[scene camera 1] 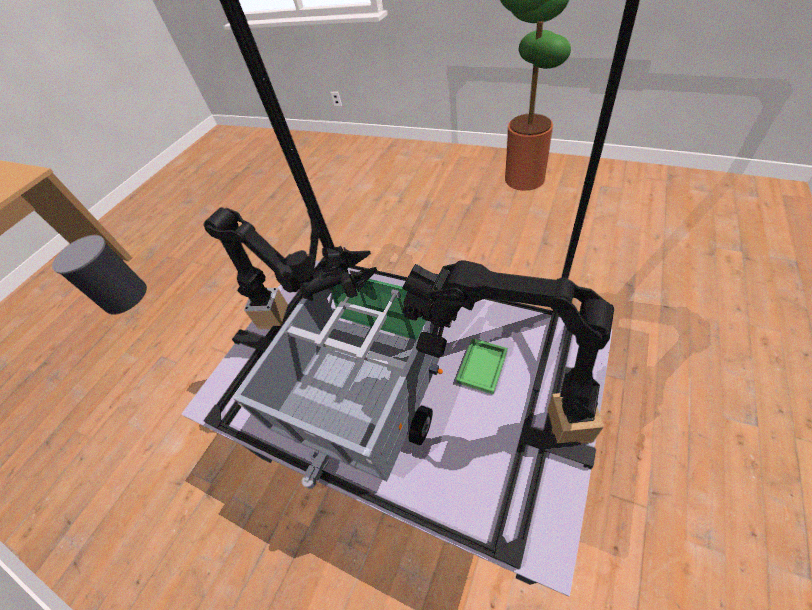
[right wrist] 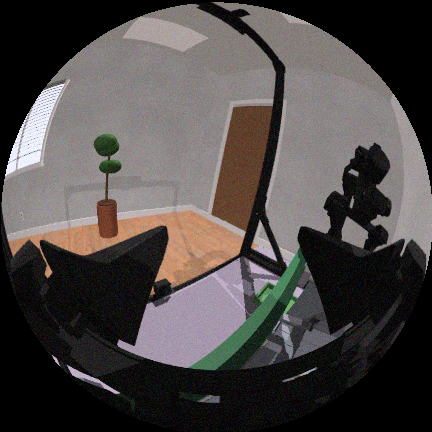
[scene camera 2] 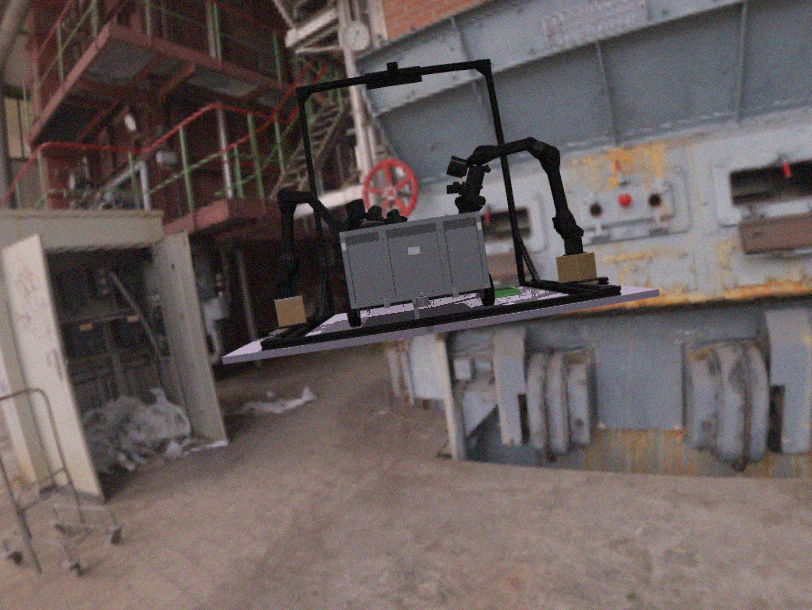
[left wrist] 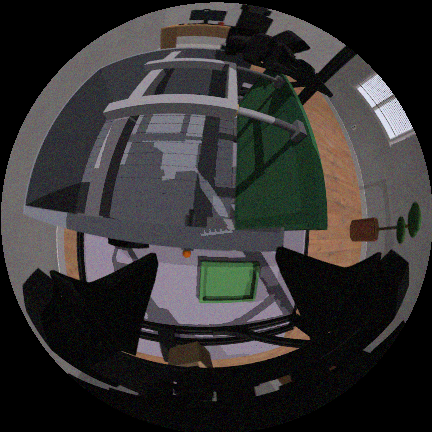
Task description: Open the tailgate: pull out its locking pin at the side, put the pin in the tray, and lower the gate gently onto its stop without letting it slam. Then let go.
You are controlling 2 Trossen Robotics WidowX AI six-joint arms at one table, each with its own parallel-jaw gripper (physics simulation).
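Frame: origin at the left arm's base, x ahead, y left, z up, level; millimetres.
Seen in the pictures: left gripper, fingertip midpoint: [scene camera 1: 430,330] [left wrist: 217,257]; right gripper, fingertip midpoint: [scene camera 1: 373,260] [right wrist: 236,233] [left wrist: 327,92]; left arm's base at its link origin: [scene camera 1: 577,409] [scene camera 2: 574,254]; right arm's base at its link origin: [scene camera 1: 260,298] [scene camera 2: 287,297].
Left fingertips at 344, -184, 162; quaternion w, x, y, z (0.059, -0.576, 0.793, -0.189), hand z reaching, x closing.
Pixels of each thing's top centre, then the offset from my left fingertips to it, as dx, dy, dz.
- orange-tipped pin at its top centre: [left wrist: 188,233] [scene camera 1: 428,366] +21, +16, -154
- green tray at its top centre: [left wrist: 230,283] [scene camera 1: 482,363] [right wrist: 279,298] [scene camera 2: 498,289] -139, -30, -256
- black wheel at its top centre: [left wrist: 118,239] [scene camera 1: 418,417] +60, +156, -174
The green tailgate [scene camera 1: 375,295] [left wrist: 280,195] [right wrist: 245,345] stands upright at the back of the grey trailer [scene camera 1: 301,425] [scene camera 2: 413,275] [left wrist: 170,237]. The orange-tipped pin [scene camera 1: 439,371] [left wrist: 187,254] sticks out of the trailer's right side in scene camera 1. The green tray [scene camera 1: 482,366] [left wrist: 229,281] lies to the right of it and holds nothing. My left gripper [scene camera 1: 427,326] [left wrist: 217,257] is open and empty above that side wall, behind the pin. My right gripper [scene camera 1: 367,262] [right wrist: 236,233] is open and empty above the gate's left end. Scene camera 2 hides the gate behind the trailer.
Pale bars [scene camera 1: 377,319] [left wrist: 175,106] cross the open trailer top, and two rods reach back to the gate. A black wheel [scene camera 1: 420,425] stands at its right side. Black rails [scene camera 1: 420,522] edge the table, and black posts [scene camera 1: 600,137] rise at the back.
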